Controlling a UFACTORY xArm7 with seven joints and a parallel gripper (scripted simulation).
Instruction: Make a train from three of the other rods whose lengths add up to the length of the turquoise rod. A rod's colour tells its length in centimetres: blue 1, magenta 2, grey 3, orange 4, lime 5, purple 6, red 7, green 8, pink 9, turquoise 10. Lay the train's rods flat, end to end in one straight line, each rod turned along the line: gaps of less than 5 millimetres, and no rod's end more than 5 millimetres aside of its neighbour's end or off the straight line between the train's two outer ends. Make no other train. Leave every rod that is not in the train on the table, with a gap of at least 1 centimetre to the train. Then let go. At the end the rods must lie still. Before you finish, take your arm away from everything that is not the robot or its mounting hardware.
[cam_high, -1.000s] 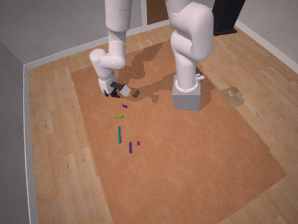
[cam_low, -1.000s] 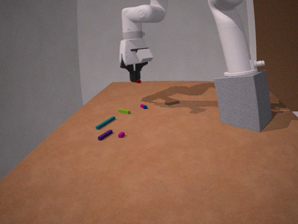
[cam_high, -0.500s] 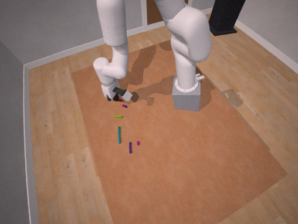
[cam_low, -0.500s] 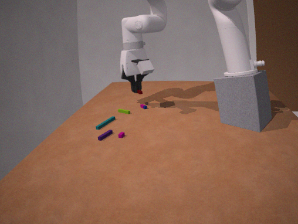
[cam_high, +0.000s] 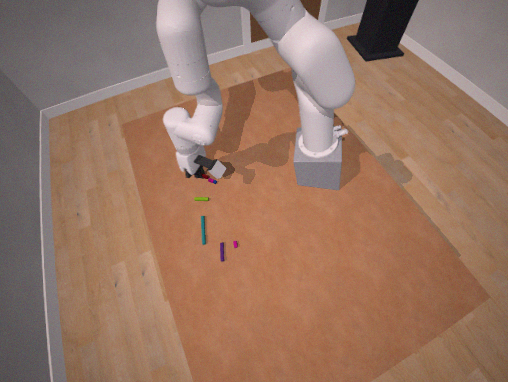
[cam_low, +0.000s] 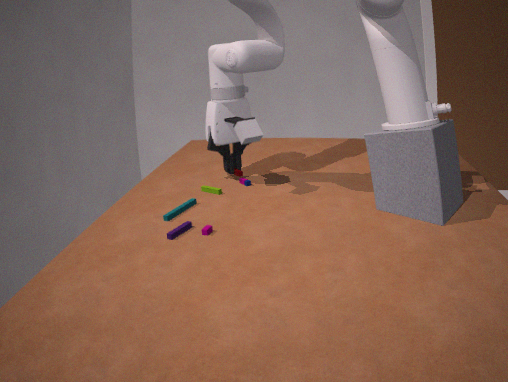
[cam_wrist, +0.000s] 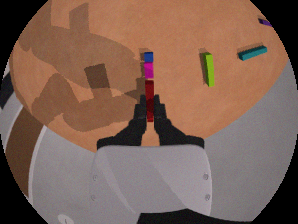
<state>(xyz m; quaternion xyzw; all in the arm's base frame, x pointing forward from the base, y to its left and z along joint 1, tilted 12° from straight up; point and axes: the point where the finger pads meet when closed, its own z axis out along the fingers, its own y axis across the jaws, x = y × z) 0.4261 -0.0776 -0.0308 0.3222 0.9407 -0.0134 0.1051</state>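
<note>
Right now the red rod is 2 cm below my hand. The rest, counted from my hand: lime rod: 1 cm ahead, 10 cm to the left, 3 cm below; blue rod: 5 cm behind, 4 cm to the left, 3 cm below; turquoise rod: 2 cm ahead, 21 cm to the left, 3 cm below.
</note>
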